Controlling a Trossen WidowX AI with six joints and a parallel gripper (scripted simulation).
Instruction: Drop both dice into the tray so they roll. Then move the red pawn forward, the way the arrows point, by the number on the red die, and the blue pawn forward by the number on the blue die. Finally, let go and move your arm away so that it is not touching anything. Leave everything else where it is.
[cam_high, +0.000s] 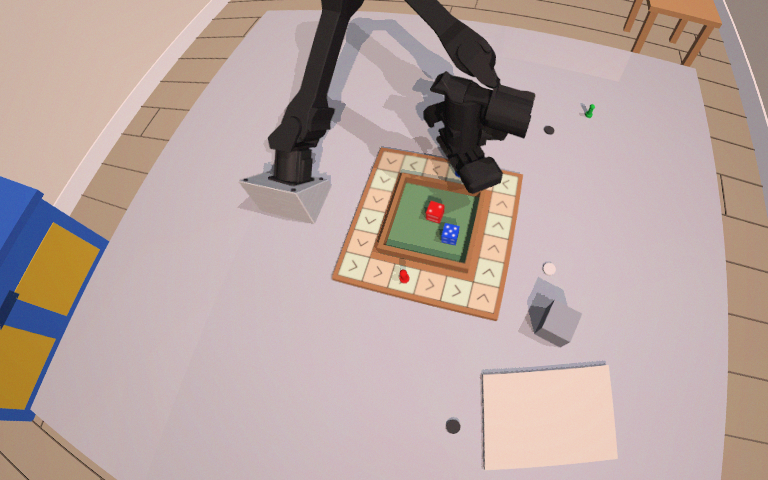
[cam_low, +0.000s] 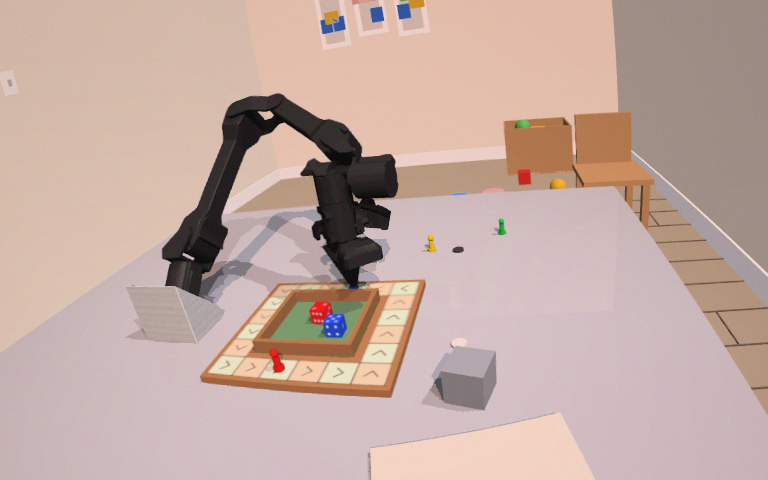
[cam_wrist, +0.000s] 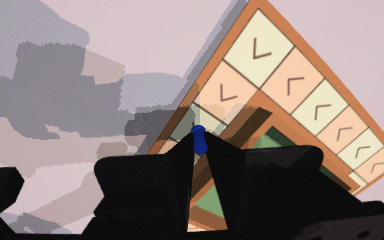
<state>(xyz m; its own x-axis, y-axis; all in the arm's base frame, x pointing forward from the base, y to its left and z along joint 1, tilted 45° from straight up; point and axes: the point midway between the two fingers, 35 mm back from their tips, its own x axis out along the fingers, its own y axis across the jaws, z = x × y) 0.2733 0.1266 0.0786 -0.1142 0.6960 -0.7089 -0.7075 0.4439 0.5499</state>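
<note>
My gripper tip is now 1 cm below the blue pawn. From my gripper tip the other things lie so: red pawn (1 cm behind, 23 cm to the right, 1 cm above); then yellow pawn (9 cm ahead, 19 cm to the left, 1 cm below); then white disc (21 cm ahead, 12 cm to the right, 2 cm below).
</note>
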